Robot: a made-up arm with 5 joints.
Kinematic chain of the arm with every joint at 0, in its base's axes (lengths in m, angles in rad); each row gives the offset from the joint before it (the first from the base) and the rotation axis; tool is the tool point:
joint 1: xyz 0 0 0.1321 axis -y
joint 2: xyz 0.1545 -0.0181 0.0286 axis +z
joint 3: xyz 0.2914 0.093 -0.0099 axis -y
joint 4: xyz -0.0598 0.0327 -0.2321 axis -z
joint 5: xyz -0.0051 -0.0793 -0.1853 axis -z
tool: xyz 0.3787 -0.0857 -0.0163
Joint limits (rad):
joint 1: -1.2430..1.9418
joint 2: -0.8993..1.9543
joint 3: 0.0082..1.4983
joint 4: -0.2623..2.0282
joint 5: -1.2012..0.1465
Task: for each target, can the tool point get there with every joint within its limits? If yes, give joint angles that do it. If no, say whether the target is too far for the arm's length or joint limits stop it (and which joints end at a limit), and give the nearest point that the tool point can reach.
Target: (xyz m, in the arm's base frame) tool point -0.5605 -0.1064 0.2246
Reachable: no: joint limits stop it (at a limit: joint 1, joint 2, joint 3, joint 5) | nearest point -0.4018 -0.1126 0.0162 | short by 0.262 m
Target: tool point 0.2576 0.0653 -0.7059
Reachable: yes | joints -0.8818 0.3222 0.2641 0.3335 -0.0709
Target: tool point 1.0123 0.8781 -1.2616
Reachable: no: too far | nearest point 0.5248 0.4039 -0.5904 | short by 0.956 m
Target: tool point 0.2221 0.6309 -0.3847
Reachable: yes | joints -0.9920 1.1369 0.8868 1.1652 -0.8799
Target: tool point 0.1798 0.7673 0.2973
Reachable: yes | joints 0.1252 1.4887 1.2596 0.7323 -0.8254
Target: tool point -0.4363 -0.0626 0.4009
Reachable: no: joint limits stop it (at a limit: joint 1, joint 2, joint 3, joint 4, joint 5) | nearest point -0.5118 0.1758 0.3503 | short by 0.255 m
